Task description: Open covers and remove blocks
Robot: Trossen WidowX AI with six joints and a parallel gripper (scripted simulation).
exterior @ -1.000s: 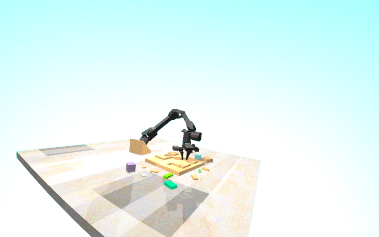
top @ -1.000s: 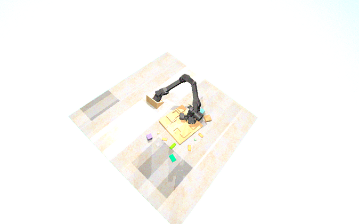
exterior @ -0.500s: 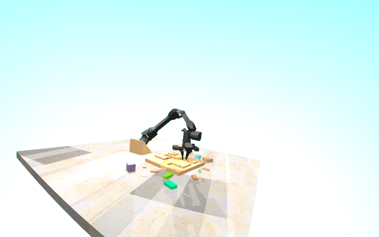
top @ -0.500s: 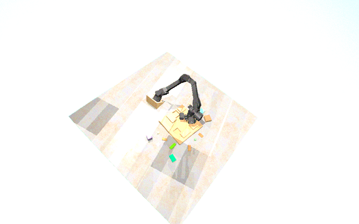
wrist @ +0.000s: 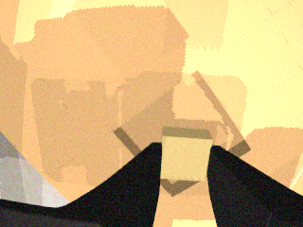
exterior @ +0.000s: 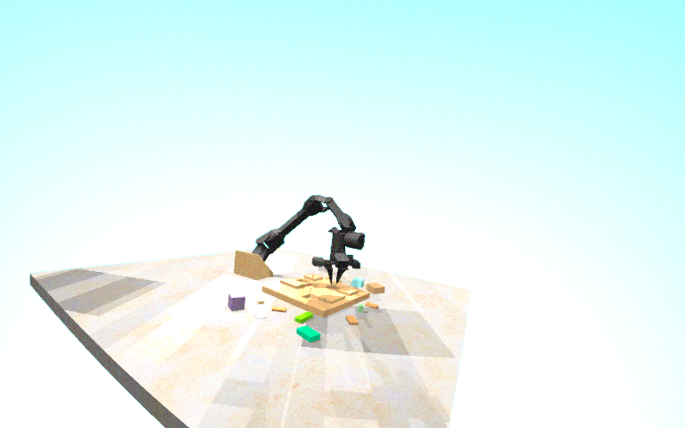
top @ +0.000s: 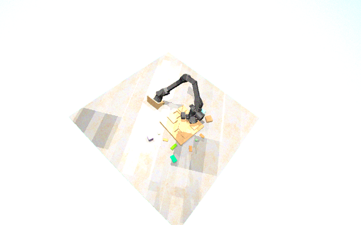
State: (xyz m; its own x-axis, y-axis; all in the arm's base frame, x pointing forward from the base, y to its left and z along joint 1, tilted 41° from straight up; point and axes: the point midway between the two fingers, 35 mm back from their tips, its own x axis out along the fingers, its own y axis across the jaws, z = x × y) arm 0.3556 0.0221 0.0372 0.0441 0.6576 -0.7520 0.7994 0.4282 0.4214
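Right now the tan puzzle board is 40 mm behind my gripper tip, 40 mm to the right of it and 20 mm below it. The rest, counted from my gripper tip: light cyan block 50 mm ahead, 180 mm to the left, 20 mm below; teal block 90 mm ahead, 370 mm to the right, 30 mm below; bright green bar 30 mm ahead, 290 mm to the right, 30 mm below.
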